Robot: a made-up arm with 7 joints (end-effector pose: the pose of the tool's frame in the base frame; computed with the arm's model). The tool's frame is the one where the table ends. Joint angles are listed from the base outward.
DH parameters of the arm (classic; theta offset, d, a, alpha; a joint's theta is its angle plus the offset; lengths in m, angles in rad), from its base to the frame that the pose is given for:
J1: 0 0.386 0 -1.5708
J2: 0 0 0 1.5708
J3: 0 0.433 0.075 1.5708
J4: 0 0 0.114 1.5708
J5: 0 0.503 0 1.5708
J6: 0 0 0.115 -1.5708
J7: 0 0.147 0 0
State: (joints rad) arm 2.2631 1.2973 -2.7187 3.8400 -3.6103 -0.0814 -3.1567
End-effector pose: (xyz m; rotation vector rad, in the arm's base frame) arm -0.7628 0.6212 0.3615 -2.1696 0.6043 1.6035
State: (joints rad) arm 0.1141 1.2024 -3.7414 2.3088 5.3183 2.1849 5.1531
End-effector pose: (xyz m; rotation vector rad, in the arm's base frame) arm 0.5813 0.4489 0.9330 -0.3766 -2.3746 -0.4729
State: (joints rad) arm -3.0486 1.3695 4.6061 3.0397 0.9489 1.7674 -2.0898
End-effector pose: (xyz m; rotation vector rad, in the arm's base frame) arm -1.0304 0.0361 0.4700 -2.0624 1.4285 0.4653
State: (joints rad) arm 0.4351 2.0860 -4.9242 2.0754 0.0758 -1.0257 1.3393
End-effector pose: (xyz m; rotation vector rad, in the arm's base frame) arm 0.5488 0.6308 -0.1470 -0.8957 1.9636 0.0459
